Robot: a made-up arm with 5 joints.
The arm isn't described. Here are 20 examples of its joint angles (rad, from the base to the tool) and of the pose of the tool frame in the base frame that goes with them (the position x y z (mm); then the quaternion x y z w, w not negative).
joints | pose
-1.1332 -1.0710 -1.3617 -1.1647 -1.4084 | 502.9 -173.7 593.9 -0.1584 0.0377 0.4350 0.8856
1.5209 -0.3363 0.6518 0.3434 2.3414 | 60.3 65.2 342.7 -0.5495 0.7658 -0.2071 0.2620
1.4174 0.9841 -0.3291 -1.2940 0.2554 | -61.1 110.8 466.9 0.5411 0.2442 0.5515 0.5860
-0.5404 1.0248 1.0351 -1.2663 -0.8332 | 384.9 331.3 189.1 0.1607 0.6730 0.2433 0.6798
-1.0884 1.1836 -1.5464 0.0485 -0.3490 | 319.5 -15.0 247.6 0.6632 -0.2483 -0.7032 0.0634
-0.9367 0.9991 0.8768 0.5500 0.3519 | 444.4 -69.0 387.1 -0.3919 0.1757 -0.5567 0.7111
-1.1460 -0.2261 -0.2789 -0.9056 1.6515 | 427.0 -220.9 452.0 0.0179 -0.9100 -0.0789 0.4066
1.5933 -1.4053 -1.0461 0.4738 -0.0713 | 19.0 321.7 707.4 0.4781 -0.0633 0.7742 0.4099
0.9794 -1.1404 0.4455 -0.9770 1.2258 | 116.7 279.5 449.4 -0.3292 0.5010 -0.7983 0.0586
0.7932 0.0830 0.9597 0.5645 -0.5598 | 294.7 157.0 395.7 -0.3831 -0.2454 0.0435 0.8895
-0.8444 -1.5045 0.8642 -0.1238 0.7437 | 662.7 -129.7 528.9 -0.6659 -0.5912 0.3299 0.3135
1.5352 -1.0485 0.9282 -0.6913 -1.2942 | -20.8 419.7 389.6 -0.5518 -0.4745 0.4444 0.5223
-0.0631 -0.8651 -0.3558 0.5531 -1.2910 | 652.4 -40.8 491.3 0.0476 0.1262 -0.0428 0.9899
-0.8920 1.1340 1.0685 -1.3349 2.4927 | 436.2 162.7 359.4 0.1834 -0.7197 -0.4069 0.5318
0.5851 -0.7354 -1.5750 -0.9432 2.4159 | 395.3 91.2 466.8 -0.8601 0.2666 0.4277 0.0788
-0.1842 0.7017 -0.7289 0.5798 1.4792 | 211.1 -23.1 402.3 -0.2227 -0.4274 -0.6643 0.5714
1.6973 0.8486 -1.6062 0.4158 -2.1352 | -58.0 -117.4 287.1 -0.1569 -0.9529 -0.2526 0.0605
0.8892 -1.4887 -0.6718 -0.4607 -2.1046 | 183.7 361.7 522.5 -0.6141 -0.0345 0.6306 0.4733
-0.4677 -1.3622 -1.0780 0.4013 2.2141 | 532.1 -177.3 569.4 -0.2232 0.9640 0.1386 0.0418
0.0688 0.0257 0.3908 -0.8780 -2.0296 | 382.8 138.1 177.5 -0.4366 0.6989 0.1864 0.5349
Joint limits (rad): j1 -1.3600..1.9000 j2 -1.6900..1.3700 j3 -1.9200..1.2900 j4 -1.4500..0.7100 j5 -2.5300..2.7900
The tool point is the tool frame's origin. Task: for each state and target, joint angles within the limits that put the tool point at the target. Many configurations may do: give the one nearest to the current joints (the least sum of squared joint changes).
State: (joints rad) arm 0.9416 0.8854 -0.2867 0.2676 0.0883
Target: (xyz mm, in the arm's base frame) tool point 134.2 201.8 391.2
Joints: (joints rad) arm 1.1960 0.2485 -0.1413 -0.2703 0.1007
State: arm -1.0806 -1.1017 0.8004 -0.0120 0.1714
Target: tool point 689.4 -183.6 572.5
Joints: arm -0.9043 -1.3649 0.7784 -0.0236 0.0363
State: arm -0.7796 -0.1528 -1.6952 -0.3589 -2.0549
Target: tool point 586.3 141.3 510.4
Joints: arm 0.0826 -0.9805 -1.4306 0.0970 -1.6208
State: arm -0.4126 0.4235 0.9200 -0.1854 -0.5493
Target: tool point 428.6 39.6 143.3
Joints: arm -0.3901 0.5564 1.1934 -0.3929 -0.7509
